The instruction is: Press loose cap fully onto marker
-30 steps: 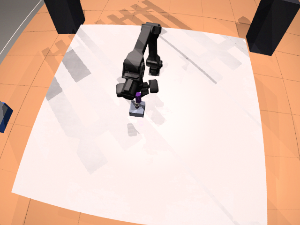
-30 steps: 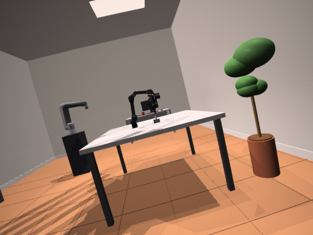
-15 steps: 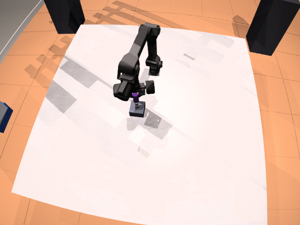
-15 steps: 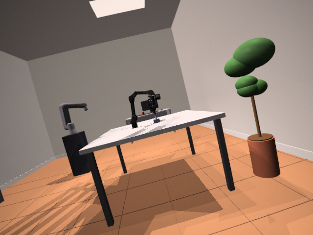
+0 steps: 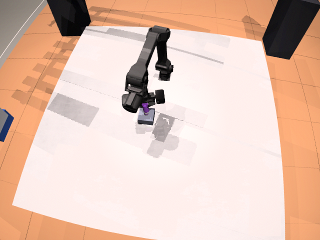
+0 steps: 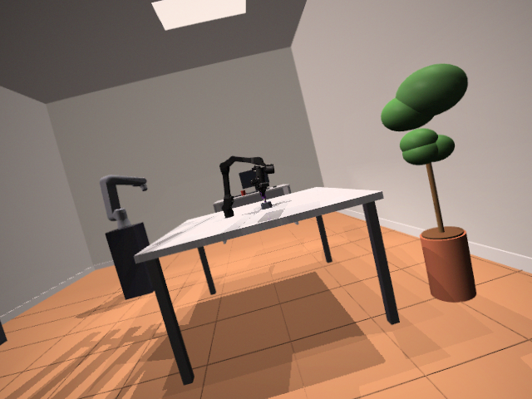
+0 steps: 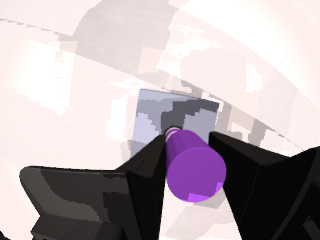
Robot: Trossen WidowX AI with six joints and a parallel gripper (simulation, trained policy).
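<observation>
Now: gripper tip 7 cm above the grey holder block and 1 cm short of it. From my gripper tip the other things lie so: purple cap 1 cm ahead, 1 cm above.
</observation>
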